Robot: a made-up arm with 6 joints.
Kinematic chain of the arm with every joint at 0, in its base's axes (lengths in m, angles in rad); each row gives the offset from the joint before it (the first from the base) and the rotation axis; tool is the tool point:
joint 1: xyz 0 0 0.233 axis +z
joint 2: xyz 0 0 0 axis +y
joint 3: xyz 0 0 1.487 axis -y
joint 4: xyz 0 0 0 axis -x
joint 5: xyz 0.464 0 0 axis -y
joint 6: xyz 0 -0.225 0 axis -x
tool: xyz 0 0 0
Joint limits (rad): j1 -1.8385..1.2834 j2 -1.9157..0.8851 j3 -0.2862..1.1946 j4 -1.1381..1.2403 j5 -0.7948..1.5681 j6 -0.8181..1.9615
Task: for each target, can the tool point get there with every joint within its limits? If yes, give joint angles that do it. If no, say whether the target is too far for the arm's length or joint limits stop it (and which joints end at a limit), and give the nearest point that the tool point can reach.
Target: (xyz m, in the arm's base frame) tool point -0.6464 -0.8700 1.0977
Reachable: yes | joints 0.7884 -1.2290 -0.0508 -0.8115 0.8576 1.4018
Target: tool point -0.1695 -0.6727 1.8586
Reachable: yes | joints 1.0475 -0.6353 0.2144 0.5705 0.5268 -0.1090
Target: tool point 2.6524 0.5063 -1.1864
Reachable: no: too far | nearest point 1.4060 0.2684 0.7502 | short by 2.315 m
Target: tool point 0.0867 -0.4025 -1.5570
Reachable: no: joint limits stop it (at a limit: joint 1, joint 2, joint 3, joint 4) | nearest point -0.4600 -1.8139 -0.4680 | short by 1.865 m
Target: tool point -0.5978 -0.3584 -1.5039
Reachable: no: joint limits stop it (at a limit: joint 2, joint 3, joint 4) | nearest point -1.6049 -0.9622 -0.4680 | short by 1.566 m
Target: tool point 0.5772 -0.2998 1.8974
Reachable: yes | joints -0.1793 0.1224 0.7747 -0.5481 0.6074 -0.2542
